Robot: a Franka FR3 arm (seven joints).
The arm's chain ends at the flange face. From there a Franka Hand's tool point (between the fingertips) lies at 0.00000 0.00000 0.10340 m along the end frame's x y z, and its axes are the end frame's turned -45 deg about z.
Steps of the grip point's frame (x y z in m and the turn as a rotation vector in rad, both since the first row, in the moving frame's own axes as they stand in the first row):
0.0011, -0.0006, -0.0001, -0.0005, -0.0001, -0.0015
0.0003, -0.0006, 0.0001, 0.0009, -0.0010, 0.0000
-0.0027, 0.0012, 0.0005, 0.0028, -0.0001, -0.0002
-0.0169, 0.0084, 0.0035, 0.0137, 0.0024, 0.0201
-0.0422, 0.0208, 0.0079, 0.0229, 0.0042, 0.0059
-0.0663, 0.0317, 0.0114, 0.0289, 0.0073, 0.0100
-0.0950, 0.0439, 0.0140, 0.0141, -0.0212, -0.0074
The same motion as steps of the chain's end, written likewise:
0.0003, -0.0012, -0.0001, -0.0004, 0.0003, -0.0015
-0.0001, -0.0006, 0.0001, -0.0001, -0.0013, 0.0000
-0.0008, 0.0030, 0.0005, 0.0019, -0.0021, -0.0002
-0.0052, 0.0191, 0.0035, 0.0114, -0.0080, 0.0201
-0.0138, 0.0465, 0.0079, 0.0192, -0.0132, 0.0059
-0.0229, 0.0720, 0.0114, 0.0256, -0.0153, 0.0100
-0.0336, 0.0977, 0.0140, -0.0050, -0.0250, -0.0074

